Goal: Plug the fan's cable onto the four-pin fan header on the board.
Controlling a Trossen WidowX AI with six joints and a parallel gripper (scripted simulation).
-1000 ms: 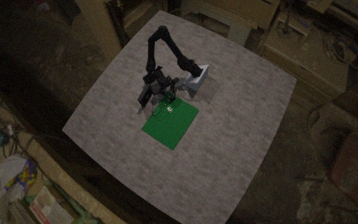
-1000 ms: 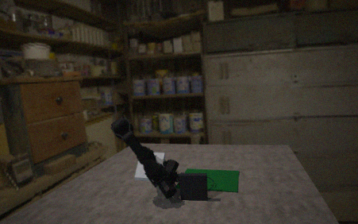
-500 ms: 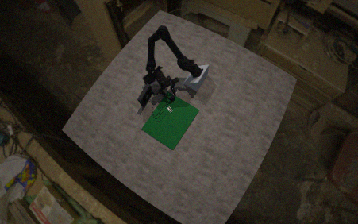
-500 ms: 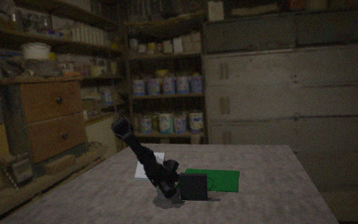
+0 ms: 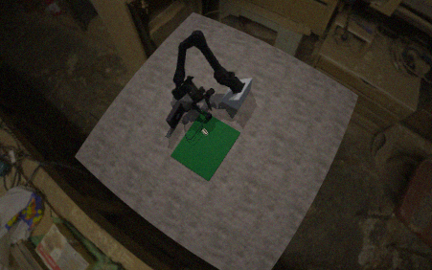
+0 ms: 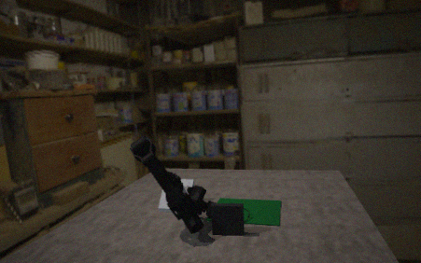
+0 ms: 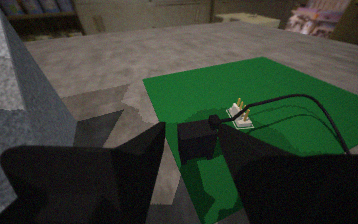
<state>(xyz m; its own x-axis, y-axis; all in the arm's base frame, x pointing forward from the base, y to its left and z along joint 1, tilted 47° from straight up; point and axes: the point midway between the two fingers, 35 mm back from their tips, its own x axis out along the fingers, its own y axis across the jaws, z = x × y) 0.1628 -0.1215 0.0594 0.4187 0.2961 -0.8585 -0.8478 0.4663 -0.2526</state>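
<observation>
My gripper tip is now 1 cm short of the dark plug and 3 cm above it. The rest, counted from my gripper tip: dark fan 8 cm ahead, 14 cm to the right, 1 cm above; then green board 15 cm ahead, 5 cm to the left, 6 cm below.
</observation>
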